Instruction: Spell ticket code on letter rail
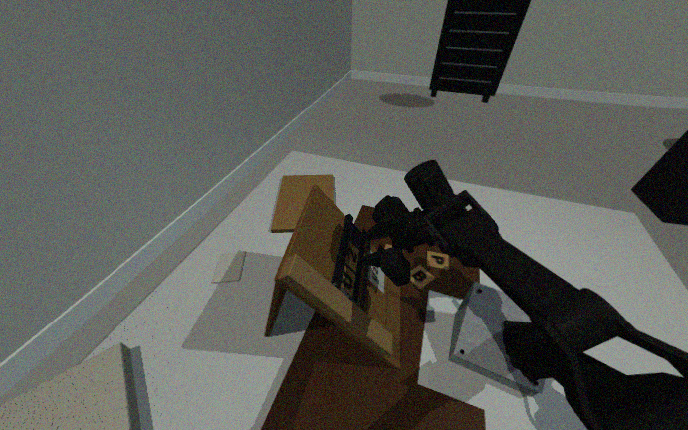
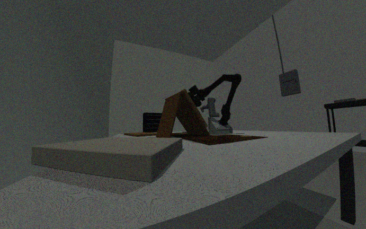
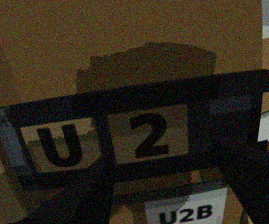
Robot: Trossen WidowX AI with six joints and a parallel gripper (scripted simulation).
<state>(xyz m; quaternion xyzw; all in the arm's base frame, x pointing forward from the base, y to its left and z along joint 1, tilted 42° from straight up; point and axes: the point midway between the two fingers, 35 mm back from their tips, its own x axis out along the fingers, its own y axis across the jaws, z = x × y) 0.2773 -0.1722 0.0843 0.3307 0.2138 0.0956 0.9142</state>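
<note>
The white ticket lies 4 cm behind my gripper tip, 3 cm to the right of it and 10 cm below it. The rest, counted from my gripper tip: brown mat: 13 cm behind, 5 cm to the left, 19 cm below; flat tan panel: 25 cm ahead, 34 cm to the right, 18 cm below.
</note>
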